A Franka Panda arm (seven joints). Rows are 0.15 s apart.
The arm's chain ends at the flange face. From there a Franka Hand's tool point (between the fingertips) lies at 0.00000 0.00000 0.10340 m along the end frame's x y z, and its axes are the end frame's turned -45 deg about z.
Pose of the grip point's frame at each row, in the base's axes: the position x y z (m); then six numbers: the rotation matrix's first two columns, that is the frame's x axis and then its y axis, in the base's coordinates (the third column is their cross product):
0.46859 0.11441 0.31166 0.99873 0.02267 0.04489 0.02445 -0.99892 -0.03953
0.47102 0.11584 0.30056 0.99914 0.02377 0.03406 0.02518 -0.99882 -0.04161
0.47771 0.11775 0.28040 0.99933 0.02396 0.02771 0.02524 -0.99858 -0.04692
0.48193 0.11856 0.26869 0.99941 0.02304 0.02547 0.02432 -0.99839 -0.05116
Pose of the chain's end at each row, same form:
0.46405 0.11021 0.41487 0.72350 -0.69031 0.00379 -0.68892 -0.72237 -0.05969
0.46760 0.11145 0.40381 0.72430 -0.68946 -0.00534 -0.68869 -0.72308 -0.05351
0.47497 0.11283 0.38365 0.72448 -0.68916 -0.01358 -0.68879 -0.72304 -0.05277
0.47942 0.11321 0.37192 0.72389 -0.68968 -0.01817 -0.68949 -0.72226 -0.05419

